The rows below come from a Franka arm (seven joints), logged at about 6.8 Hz.
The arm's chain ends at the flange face. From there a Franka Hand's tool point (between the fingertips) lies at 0.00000 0.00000 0.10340 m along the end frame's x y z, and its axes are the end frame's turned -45 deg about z.
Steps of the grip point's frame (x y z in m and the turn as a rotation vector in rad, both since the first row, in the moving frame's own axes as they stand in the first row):
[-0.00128 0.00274 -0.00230 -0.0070 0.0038 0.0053]
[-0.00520 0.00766 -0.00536 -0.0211 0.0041 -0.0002]
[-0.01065 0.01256 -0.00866 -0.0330 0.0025 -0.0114]
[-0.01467 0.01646 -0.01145 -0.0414 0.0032 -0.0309]
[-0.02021 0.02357 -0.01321 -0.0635 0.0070 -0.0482]
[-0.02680 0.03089 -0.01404 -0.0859 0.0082 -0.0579]
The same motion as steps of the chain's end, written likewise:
[0.00024 0.00261 -0.00230 -0.0023 0.0076 0.0053]
[-0.00010 0.00785 -0.00534 -0.0120 0.0178 -0.0002]
[-0.00126 0.01420 -0.00860 -0.0216 0.0251 -0.0114]
[-0.00204 0.01927 -0.01136 -0.0270 0.0315 -0.0309]
[-0.00287 0.02695 -0.01300 -0.0400 0.0499 -0.0482]
[-0.00414 0.03532 -0.01366 -0.0549 0.0665 -0.0579]

